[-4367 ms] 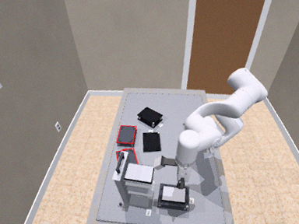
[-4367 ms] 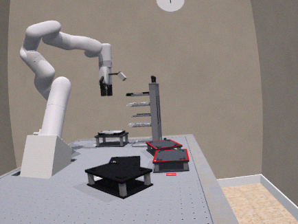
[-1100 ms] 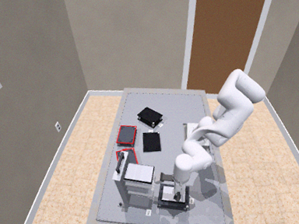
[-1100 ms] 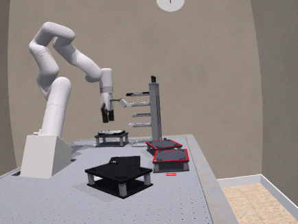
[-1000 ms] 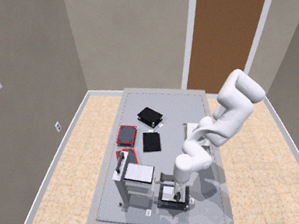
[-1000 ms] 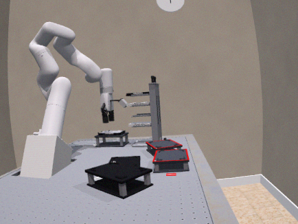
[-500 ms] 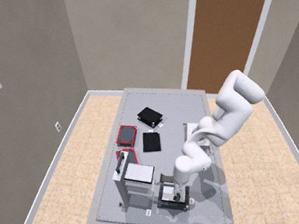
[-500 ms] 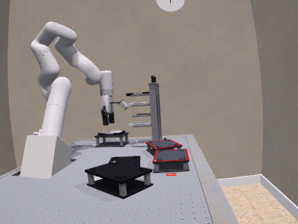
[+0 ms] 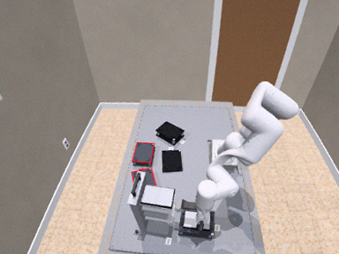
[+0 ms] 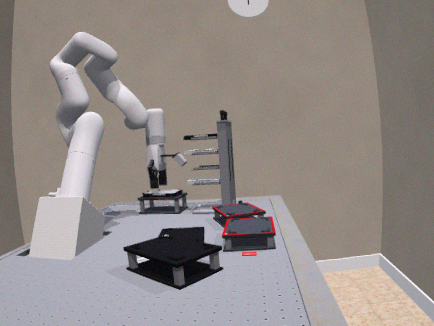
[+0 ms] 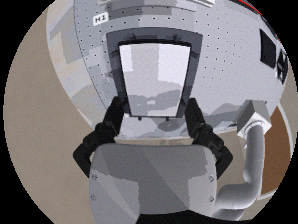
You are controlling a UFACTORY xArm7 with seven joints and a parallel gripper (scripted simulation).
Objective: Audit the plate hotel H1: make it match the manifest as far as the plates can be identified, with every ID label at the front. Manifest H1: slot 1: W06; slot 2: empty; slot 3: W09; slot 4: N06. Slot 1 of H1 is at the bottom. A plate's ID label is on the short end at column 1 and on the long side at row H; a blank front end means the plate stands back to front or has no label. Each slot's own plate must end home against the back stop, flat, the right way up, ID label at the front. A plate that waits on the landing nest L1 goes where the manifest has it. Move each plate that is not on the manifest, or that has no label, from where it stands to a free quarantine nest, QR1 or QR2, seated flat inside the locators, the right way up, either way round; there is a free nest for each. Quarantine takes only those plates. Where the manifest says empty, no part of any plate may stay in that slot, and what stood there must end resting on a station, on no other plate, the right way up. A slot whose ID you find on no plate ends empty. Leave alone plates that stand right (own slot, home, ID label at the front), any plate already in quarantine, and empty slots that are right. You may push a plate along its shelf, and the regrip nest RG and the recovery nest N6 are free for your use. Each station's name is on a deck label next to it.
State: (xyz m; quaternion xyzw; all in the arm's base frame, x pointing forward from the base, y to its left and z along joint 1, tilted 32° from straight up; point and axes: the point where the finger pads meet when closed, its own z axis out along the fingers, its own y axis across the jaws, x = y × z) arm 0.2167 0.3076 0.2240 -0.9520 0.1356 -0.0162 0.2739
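Right now the grey plate is 1 cm ahead of my hand and 4 cm below it. Also, from my hand: plate hotel H1: 26 cm ahead, 7 cm to the right, 5 cm above; then pale plate: 18 cm ahead, 5 cm to the right, 11 cm above.
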